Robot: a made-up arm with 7 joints.
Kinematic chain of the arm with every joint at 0, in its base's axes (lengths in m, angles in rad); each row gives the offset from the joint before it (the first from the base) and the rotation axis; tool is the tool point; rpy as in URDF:
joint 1: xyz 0 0 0.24 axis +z
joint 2: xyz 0 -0.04 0.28 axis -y
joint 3: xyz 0 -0.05 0.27 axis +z
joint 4: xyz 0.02 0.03 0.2 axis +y
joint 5: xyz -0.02 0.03 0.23 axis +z
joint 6: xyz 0 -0.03 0.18 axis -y
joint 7: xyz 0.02 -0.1 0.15 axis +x
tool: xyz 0 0 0 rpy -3.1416 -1.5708 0
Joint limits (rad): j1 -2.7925..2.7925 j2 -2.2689..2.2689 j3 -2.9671..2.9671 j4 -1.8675..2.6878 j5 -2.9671..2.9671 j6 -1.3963..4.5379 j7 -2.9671..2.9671
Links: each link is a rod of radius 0.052 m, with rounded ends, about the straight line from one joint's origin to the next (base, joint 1, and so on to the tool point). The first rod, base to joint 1, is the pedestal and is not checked.
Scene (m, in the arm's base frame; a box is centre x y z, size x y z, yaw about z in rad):
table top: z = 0
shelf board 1: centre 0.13 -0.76 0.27 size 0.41 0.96 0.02 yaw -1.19
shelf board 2: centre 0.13 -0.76 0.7 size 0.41 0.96 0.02 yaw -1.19
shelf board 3: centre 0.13 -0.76 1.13 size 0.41 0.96 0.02 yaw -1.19
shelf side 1: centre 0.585 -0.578 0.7 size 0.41 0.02 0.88 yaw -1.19
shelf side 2: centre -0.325 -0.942 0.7 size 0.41 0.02 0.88 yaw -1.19
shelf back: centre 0.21 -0.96 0.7 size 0.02 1 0.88 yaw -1.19
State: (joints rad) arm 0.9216 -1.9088 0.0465 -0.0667 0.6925 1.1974 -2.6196
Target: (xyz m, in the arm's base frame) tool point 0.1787 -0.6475 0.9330
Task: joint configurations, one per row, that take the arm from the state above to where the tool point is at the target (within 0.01 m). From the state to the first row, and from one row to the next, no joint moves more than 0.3 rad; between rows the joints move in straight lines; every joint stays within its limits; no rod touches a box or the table.
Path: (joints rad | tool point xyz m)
1: 0.8552 -1.6734 0.1330 0.1986 0.7139 1.2903 -2.6557 | 0.7639 0.5617 0.3338
2: 0.7888 -1.4380 0.2196 0.4639 0.7353 1.3832 -2.6919 | 0.7729 0.5252 0.4267
3: 0.7223 -1.2026 0.3061 0.7292 0.7567 1.4761 -2.7280 | 0.7514 0.4851 0.5235
4: 0.6559 -0.9672 0.3926 0.9945 0.7781 1.5690 -2.7642 | 0.7013 0.4398 0.6185
5: 0.4026 -0.7519 0.2479 1.1049 0.9023 1.7769 -2.7353 | 0.7315 0.1662 0.7326
6: 0.1493 -0.5367 0.1032 1.2153 1.0266 1.9847 -2.7063 | 0.6468 -0.0876 0.8258
7: -0.1040 -0.3214 -0.0415 1.3257 1.1509 2.1925 -2.6774 | 0.4717 -0.2702 0.8913
8: -0.3573 -0.1062 -0.1862 1.4361 1.2751 2.4003 -2.6485 | 0.2554 -0.3517 0.9260
9: -0.6106 0.1091 -0.3308 1.5465 1.3994 2.6082 -2.6196 | 0.0532 -0.3339 0.9330
10: -0.6262 -0.1516 -0.4616 1.3469 1.2943 2.4171 -2.6196 | 0.0839 -0.4529 0.9415
11: -0.6418 -0.4122 -0.5923 1.1473 1.1893 2.2260 -2.6196 | 0.1212 -0.5583 0.9428
12: -0.6575 -0.6728 -0.7231 0.9477 1.0842 2.0350 -2.6196 | 0.1787 -0.6475 0.9331

